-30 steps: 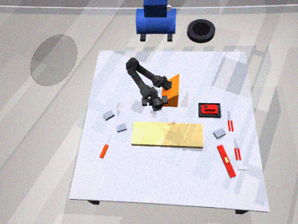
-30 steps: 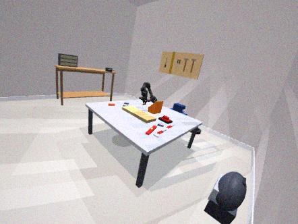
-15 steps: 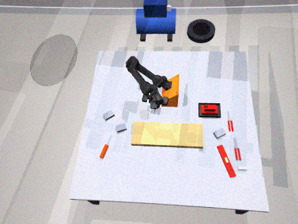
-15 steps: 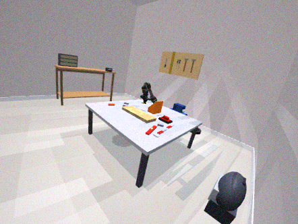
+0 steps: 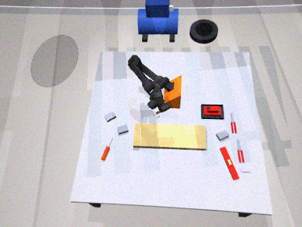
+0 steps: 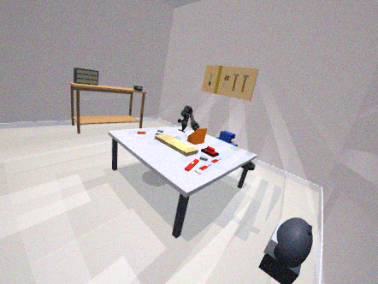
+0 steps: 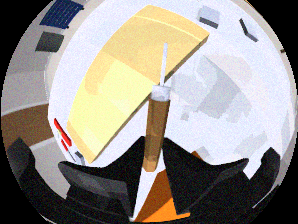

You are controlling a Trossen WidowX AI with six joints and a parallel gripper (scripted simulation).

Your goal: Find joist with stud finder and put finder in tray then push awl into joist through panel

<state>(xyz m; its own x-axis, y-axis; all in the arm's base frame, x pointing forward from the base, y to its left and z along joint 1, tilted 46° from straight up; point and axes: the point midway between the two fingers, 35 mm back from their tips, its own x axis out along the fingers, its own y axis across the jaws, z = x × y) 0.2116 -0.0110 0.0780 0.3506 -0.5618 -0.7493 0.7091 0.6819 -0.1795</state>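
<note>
My gripper tip is 3 cm to the left of the awl, 2 cm short of it and 1 cm below it. From my gripper tip the other things lie so: red stud finder (37 cm to the left, 9 cm behind, 8 cm below); then red level (49 cm to the left, 31 cm ahead, 12 cm below); then black tray (38 cm to the left, 12 cm below, 9 cm behind).
</note>
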